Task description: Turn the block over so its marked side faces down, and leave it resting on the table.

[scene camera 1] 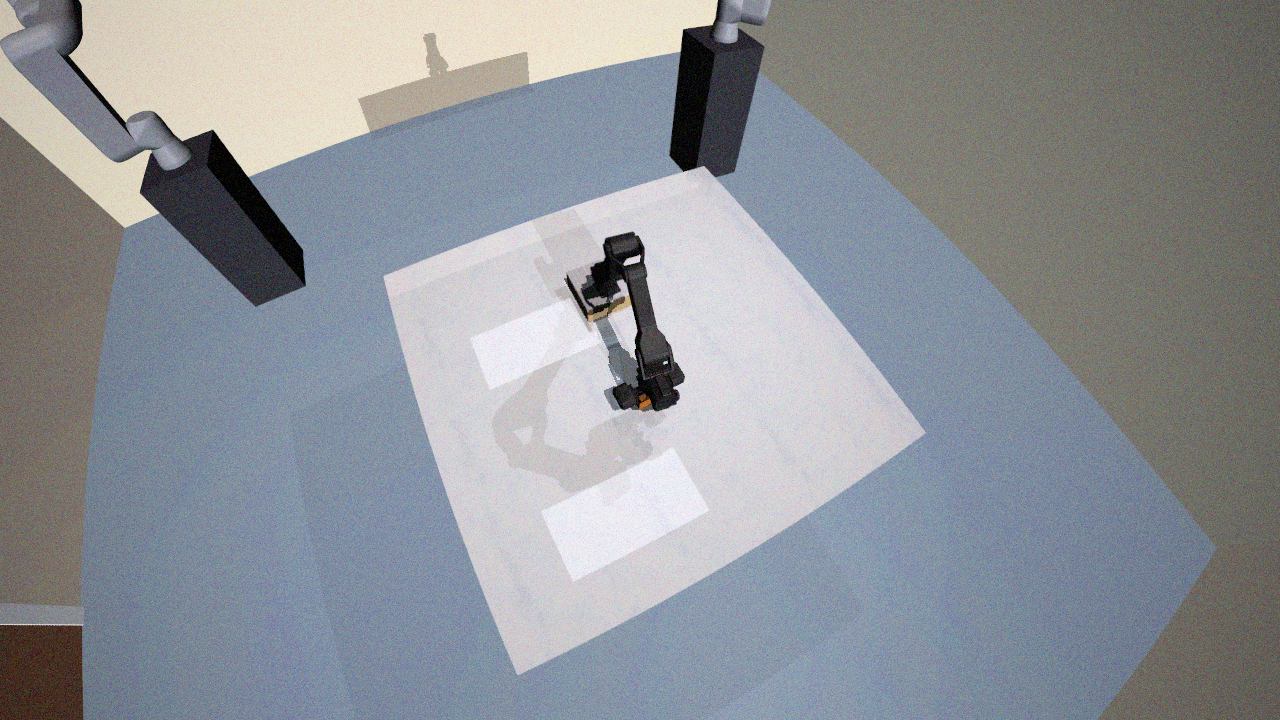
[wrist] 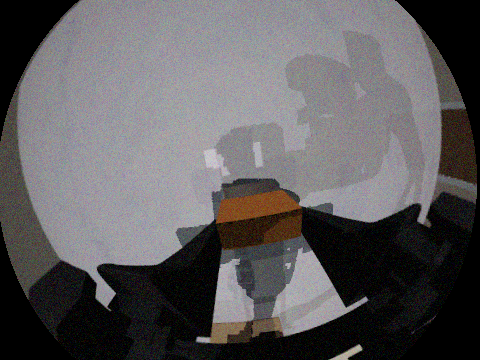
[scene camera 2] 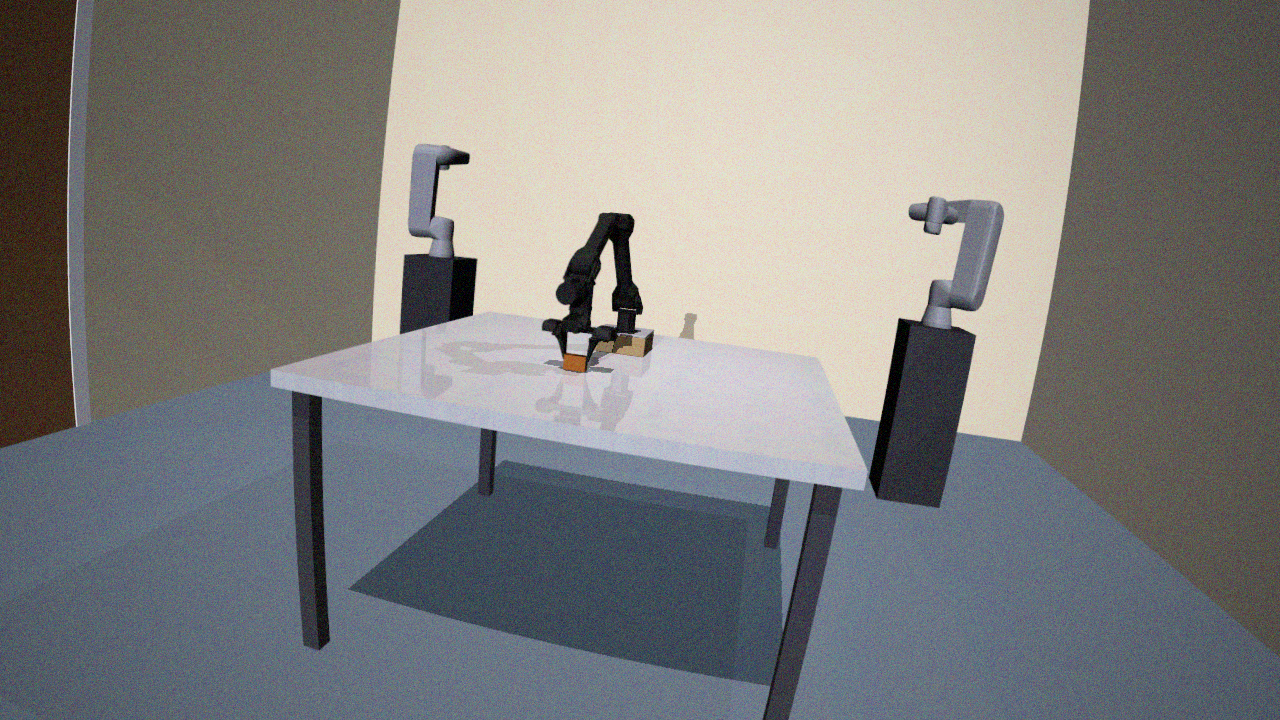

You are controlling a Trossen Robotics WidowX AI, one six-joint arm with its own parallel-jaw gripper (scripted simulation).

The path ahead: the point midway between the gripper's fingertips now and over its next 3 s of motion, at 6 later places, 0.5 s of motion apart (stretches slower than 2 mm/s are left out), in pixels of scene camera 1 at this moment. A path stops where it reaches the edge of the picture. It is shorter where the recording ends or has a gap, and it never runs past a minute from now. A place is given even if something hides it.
My gripper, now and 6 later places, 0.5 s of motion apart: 647,398; 648,396; 649,400; 649,399; 651,406; 653,413; 652,409
